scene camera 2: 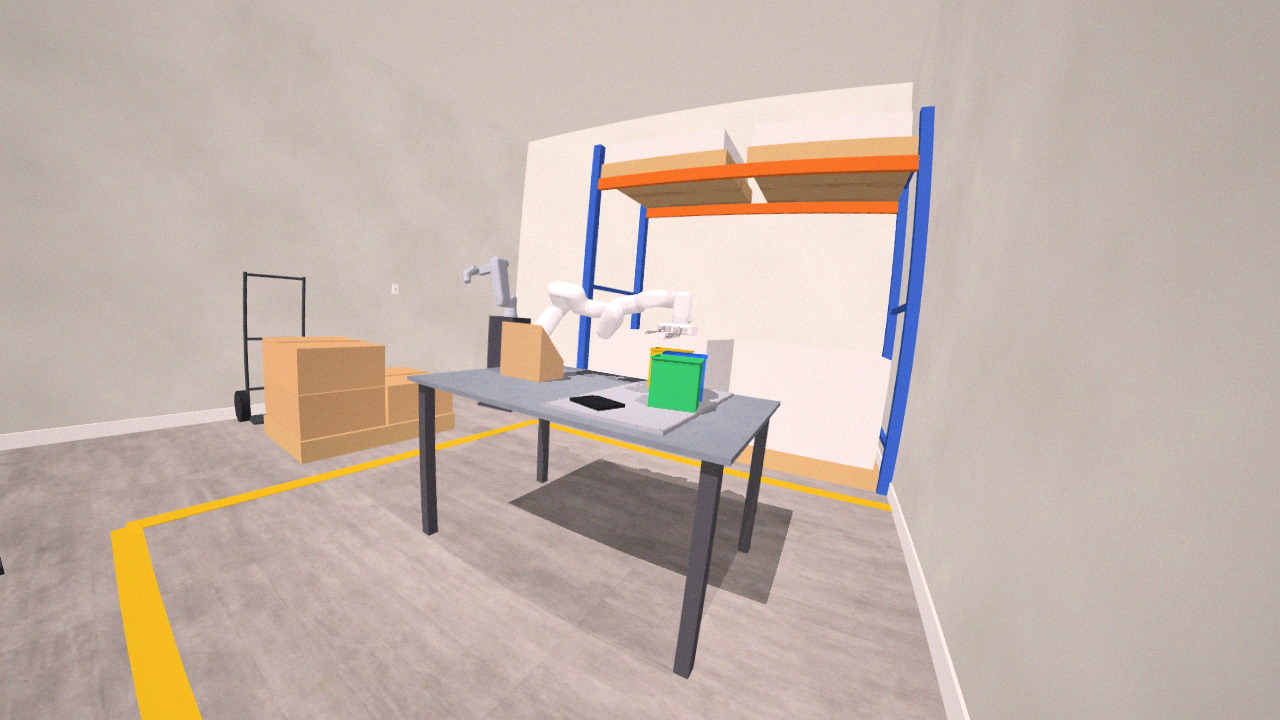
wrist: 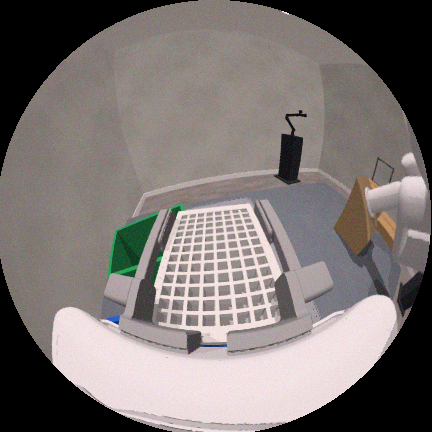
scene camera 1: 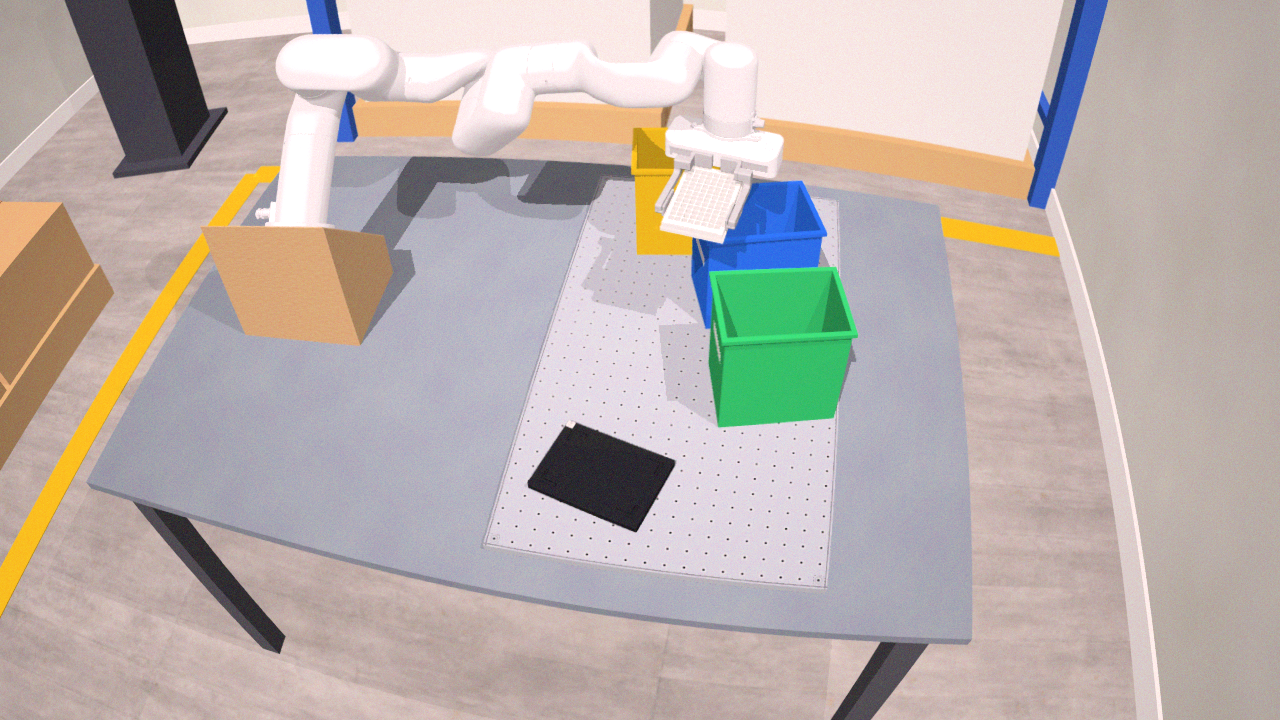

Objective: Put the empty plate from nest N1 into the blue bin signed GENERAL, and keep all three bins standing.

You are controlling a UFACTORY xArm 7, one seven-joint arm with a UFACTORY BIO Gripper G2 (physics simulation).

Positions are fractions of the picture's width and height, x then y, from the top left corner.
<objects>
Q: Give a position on a green bin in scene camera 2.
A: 0.53,0.53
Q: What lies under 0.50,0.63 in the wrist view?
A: A white gridded plate.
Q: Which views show the green bin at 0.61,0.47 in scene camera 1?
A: Scene camera 2, the wrist view and scene camera 1: all of them.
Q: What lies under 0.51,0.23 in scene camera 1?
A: A yellow bin.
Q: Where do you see a white gridded plate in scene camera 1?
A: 0.55,0.27
</objects>
